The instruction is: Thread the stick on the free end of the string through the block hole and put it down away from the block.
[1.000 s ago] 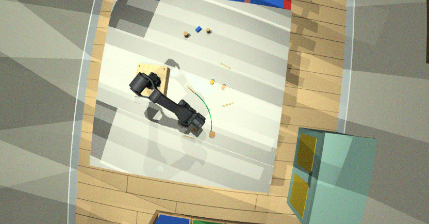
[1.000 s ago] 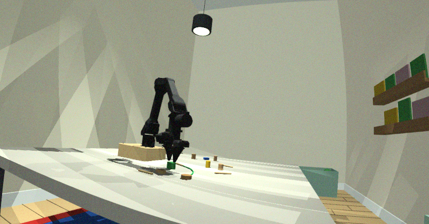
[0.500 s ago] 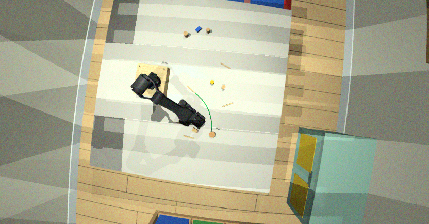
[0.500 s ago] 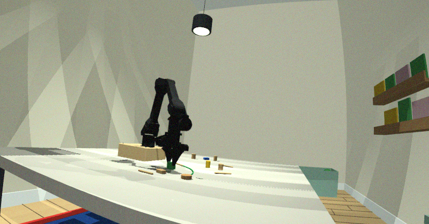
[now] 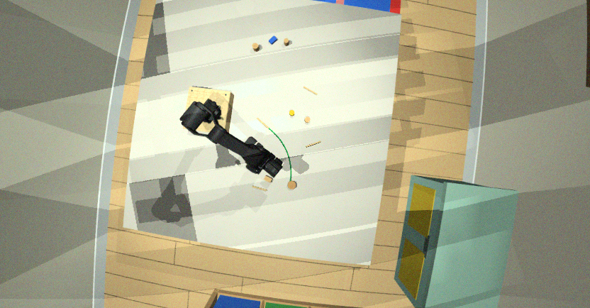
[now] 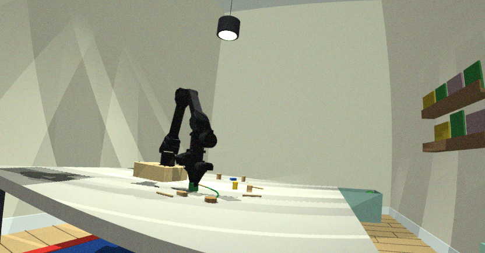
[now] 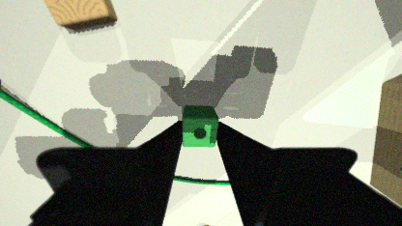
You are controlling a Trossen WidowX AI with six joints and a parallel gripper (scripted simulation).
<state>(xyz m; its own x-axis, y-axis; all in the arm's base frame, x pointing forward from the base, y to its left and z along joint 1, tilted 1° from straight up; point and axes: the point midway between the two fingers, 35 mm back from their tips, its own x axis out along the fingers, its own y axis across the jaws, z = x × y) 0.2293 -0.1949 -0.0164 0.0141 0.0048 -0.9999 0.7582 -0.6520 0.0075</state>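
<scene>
Now: gripper tip 10 mm short of the wooden block, 120 mm to the left of it and 10 mm above it. Also, from my gripper tip: green block right at my gripper tip; yellow cylinder 130 mm ahead, 190 mm to the left; round wooden button 120 mm ahead, 150 mm to the right, 10 mm below.
</scene>
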